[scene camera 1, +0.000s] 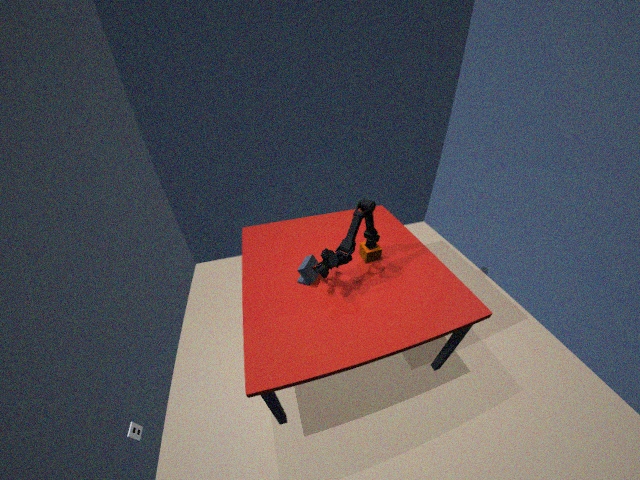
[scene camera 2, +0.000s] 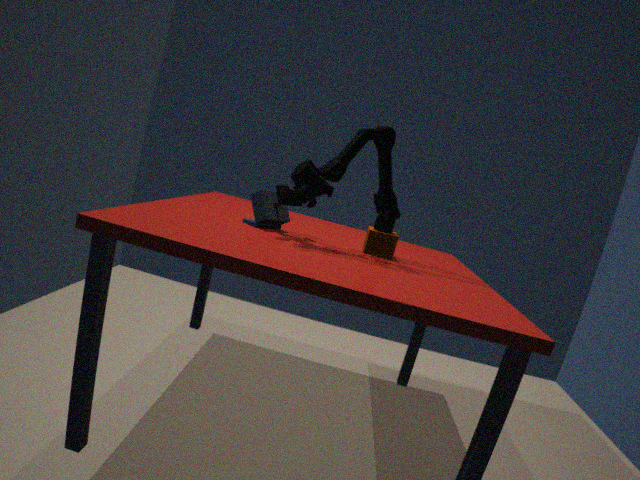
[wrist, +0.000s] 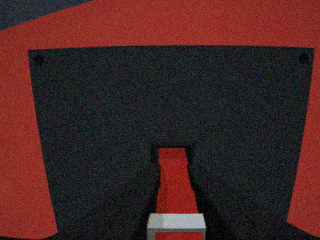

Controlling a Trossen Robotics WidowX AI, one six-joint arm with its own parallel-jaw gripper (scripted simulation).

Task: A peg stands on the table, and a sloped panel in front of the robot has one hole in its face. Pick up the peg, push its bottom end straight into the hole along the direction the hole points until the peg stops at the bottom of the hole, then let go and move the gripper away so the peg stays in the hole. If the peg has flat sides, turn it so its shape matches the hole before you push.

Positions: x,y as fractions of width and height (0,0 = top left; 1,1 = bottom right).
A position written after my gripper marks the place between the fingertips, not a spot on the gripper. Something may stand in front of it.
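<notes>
There is a sloped panel (wrist: 0.30,0.45) that I can see. I can see my own gripper (scene camera 2: 0.44,0.42) too, and the wrist view (wrist: 0.54,0.72) shows that gripper as well.
</notes>
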